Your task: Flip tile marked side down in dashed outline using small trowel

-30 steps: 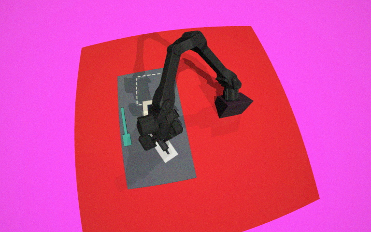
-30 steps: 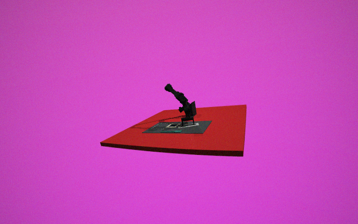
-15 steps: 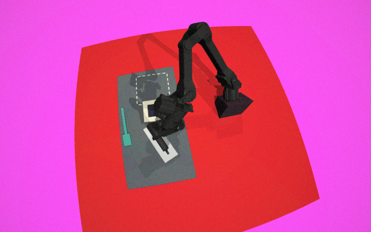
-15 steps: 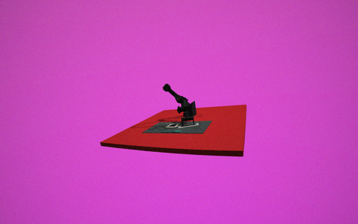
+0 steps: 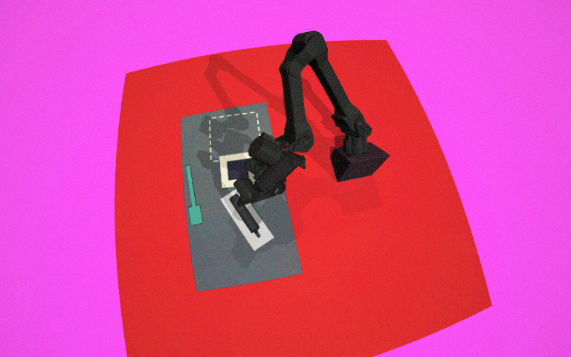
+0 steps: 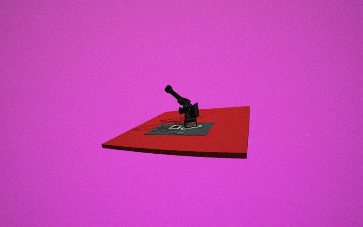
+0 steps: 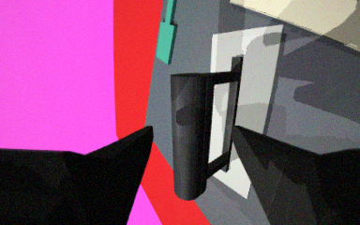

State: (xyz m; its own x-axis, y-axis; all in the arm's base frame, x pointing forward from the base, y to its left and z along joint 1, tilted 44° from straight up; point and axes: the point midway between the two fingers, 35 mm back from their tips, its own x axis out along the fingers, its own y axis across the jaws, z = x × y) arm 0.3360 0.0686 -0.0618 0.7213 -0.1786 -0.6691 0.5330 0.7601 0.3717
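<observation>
Right now the grey mat is 4 cm ahead of my gripper tip, 9 cm to the right of it and 10 cm below it. Also, from my gripper tip: teal trowel 18 cm ahead, 6 cm to the right, 8 cm below; then tile 2 cm ahead, 14 cm to the right, 8 cm below.
</observation>
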